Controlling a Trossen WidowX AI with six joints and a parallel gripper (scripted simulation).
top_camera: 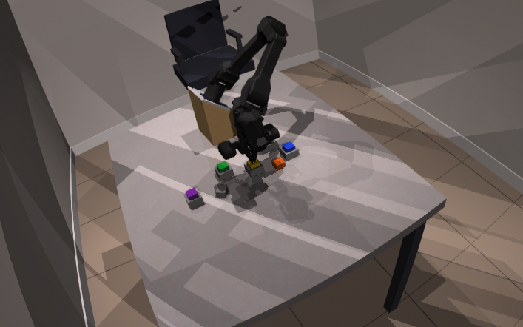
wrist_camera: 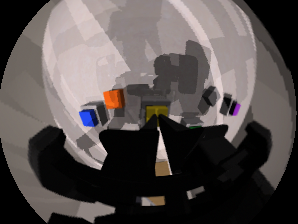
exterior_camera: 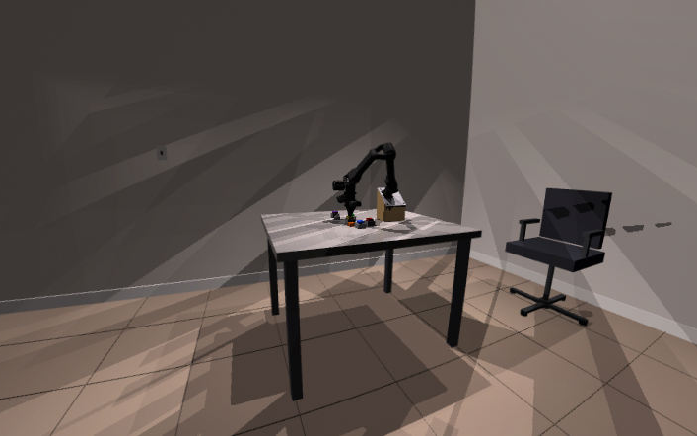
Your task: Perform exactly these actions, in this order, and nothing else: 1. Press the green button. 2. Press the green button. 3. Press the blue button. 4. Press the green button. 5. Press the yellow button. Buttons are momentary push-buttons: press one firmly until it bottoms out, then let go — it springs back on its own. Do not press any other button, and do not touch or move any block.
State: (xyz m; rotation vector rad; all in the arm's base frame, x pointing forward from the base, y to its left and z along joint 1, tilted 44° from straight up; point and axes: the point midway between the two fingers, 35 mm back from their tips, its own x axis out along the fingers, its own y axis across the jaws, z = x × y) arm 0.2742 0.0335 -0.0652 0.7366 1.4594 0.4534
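My gripper tip is now 10 mm above the yellow button. Round my gripper tip: orange block 70 mm to the left, 40 mm ahead, 30 mm below; then red button 100 mm to the left, 70 mm behind, 10 mm below; then green button 80 mm to the right, 60 mm behind, 10 mm below.
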